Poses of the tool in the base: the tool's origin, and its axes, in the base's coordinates. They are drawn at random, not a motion.
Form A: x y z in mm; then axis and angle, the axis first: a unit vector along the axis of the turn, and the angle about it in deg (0 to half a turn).
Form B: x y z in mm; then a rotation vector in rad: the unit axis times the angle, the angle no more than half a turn. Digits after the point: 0 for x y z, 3 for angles.
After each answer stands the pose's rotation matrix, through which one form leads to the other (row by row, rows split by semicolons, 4 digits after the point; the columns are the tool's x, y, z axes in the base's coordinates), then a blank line. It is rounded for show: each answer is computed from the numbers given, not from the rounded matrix.
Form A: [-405, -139, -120, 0.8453, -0.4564, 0.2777, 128.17]
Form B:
[-405, -139, -120, 1.891, -1.021, 0.621]
0.5382 -0.8426 0.0210; -0.4059 -0.2809 -0.8697; 0.7386 0.4595 -0.4932

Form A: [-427, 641, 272, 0.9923, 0.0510, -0.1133, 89.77]
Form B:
[-427, 641, 272, 1.555, 0.080, -0.178]
0.9846 0.1637 -0.0610; -0.0629 0.0066 -0.9980; -0.1630 0.9865 0.0168

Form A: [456, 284, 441, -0.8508, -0.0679, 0.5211, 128.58]
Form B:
[456, 284, 441, -1.909, -0.152, 1.169]
0.5516 -0.3136 -0.7729; 0.5012 -0.6161 0.6077; -0.6667 -0.7225 -0.1827

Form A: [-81, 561, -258, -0.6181, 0.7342, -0.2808, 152.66]
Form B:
[-81, 561, -258, -1.647, 1.956, -0.748]
-0.1668 -0.7280 0.6650; -0.9859 0.1296 -0.1054; -0.0094 -0.6732 -0.7394

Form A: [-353, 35, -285, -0.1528, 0.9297, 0.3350, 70.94]
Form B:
[-353, 35, -285, -0.189, 1.151, 0.415]
0.3423 -0.4123 0.8443; 0.2210 0.9087 0.3542; -0.9132 0.0653 0.4021

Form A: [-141, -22, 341, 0.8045, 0.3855, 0.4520, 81.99]
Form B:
[-141, -22, 341, 1.151, 0.552, 0.647]
0.6963 -0.1807 0.6946; 0.7144 0.2672 -0.6467; -0.0688 0.9465 0.3152

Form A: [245, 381, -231, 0.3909, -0.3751, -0.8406, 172.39]
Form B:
[245, 381, -231, 1.176, -1.129, -2.529]
-0.6870 -0.1806 -0.7039; -0.4032 -0.7111 0.5760; -0.6045 0.6795 0.4156

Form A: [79, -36, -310, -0.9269, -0.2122, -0.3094, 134.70]
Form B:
[79, -36, -310, -2.179, -0.499, -0.727]
0.7602 0.5550 0.3377; 0.1151 -0.6267 0.7707; 0.6394 -0.5470 -0.5403

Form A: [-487, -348, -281, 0.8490, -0.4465, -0.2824, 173.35]
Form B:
[-487, -348, -281, 2.569, -1.351, -0.854]
0.4436 -0.7230 -0.5297; -0.7884 -0.5959 0.1530; -0.4262 0.3497 -0.8343

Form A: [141, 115, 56, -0.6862, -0.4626, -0.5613, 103.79]
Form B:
[141, 115, 56, -1.243, -0.838, -1.017]
0.3448 0.9383 0.0277; -0.1520 0.0267 0.9880; 0.9263 -0.3449 0.1518

